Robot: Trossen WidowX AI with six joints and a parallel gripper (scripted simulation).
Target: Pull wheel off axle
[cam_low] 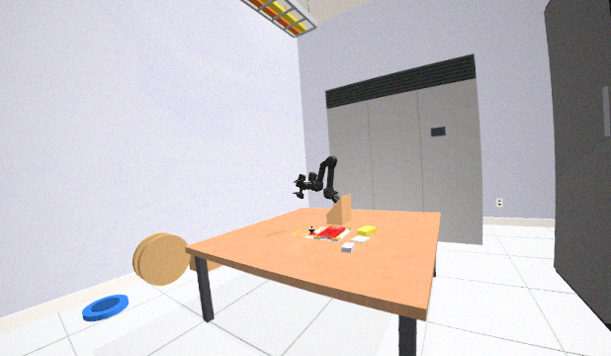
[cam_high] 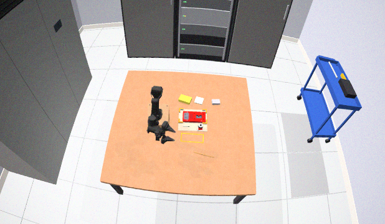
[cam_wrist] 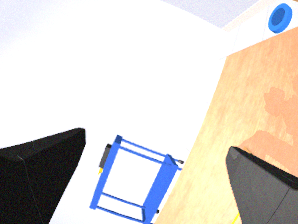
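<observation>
My gripper tip is now 160 mm short of the wheel, 290 mm to the right of it and 240 mm above it. Also, from my gripper tip: black axle: 160 mm ahead, 290 mm to the left, 250 mm below; yellow block: 30 mm behind, 560 mm to the left, 270 mm below; white block: 100 mm ahead, 590 mm to the left, 280 mm below.
</observation>
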